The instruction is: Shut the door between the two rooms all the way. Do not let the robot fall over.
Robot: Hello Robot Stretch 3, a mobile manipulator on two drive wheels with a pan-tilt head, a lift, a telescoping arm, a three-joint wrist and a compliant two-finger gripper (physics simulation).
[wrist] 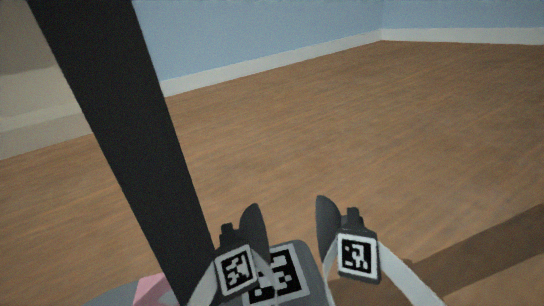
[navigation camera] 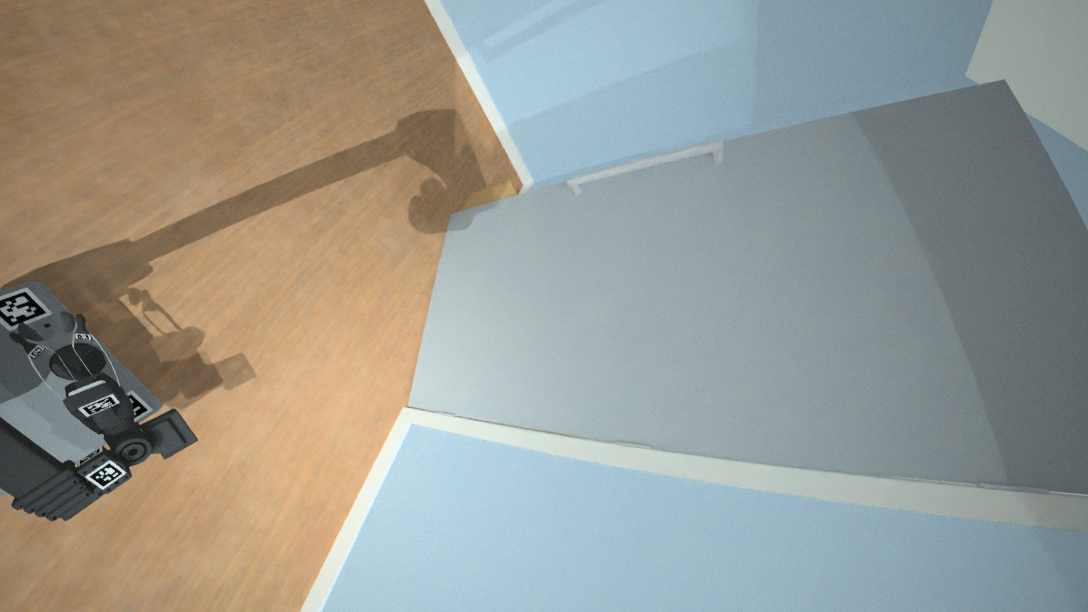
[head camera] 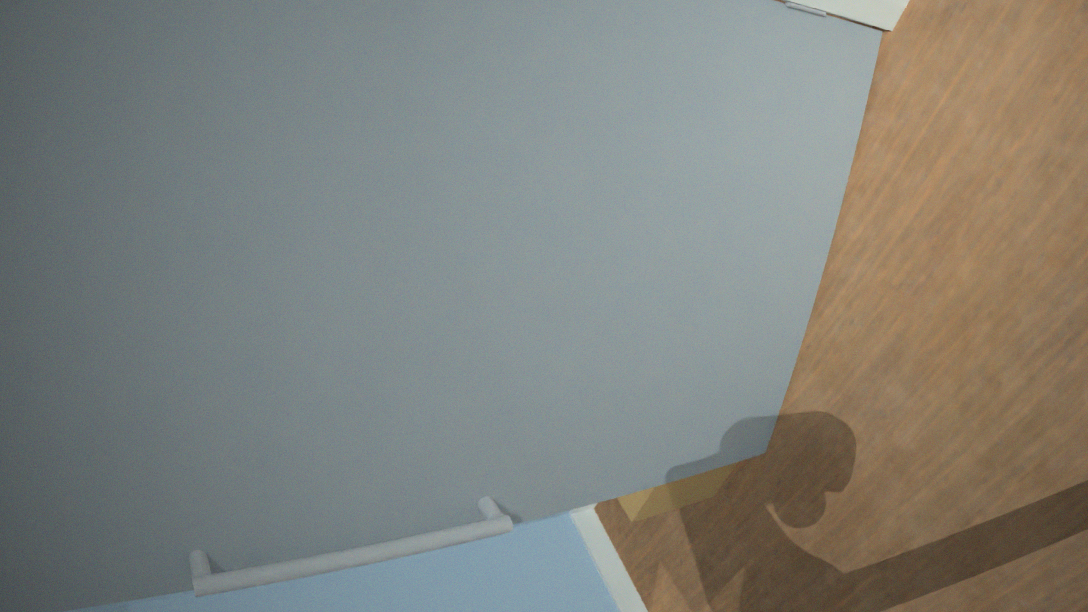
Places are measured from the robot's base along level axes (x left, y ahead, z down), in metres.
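Where they show: gripper, fingertip midpoint: (navigation camera: 43, 317); robot's base, link origin: (navigation camera: 78, 359).
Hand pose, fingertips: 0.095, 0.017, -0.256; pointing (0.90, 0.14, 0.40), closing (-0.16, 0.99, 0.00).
Note:
Each offset is from my fingertips to the top centre of the thing, as dx, dy, dz. "spot": to the spot under its first point. Level surfaces: height alone.
The grey door (head camera: 456, 266) (navigation camera: 684, 304) stands open, swung out from its white frame @(spot: -0.852, +0.542, -1.081) (navigation camera: 760, 473), with hinges along one edge. Its light bar handle @(spot: -0.196, +1.235, -0.801) (head camera: 349, 557) (navigation camera: 646, 162) is near the opposite edge, in front of a blue wall. My gripper (navigation camera: 53, 327) (wrist: 289, 220) is open and empty. It is folded in over my base, apart from the door, with floor between them in the navigation view. The door does not show in the wrist view.
A yellow block @(-0.310, +1.512, -0.023) (head camera: 669, 490) (navigation camera: 490, 195) lies on the wood floor @(dz +0.256) (head camera: 973, 228) (navigation camera: 304, 91) (wrist: 375, 125), partly hidden by the door's bottom free corner. Blue walls (navigation camera: 608, 532) (wrist: 260, 30) with white baseboards border the floor. My dark mast (wrist: 125, 125) crosses the wrist view's left side.

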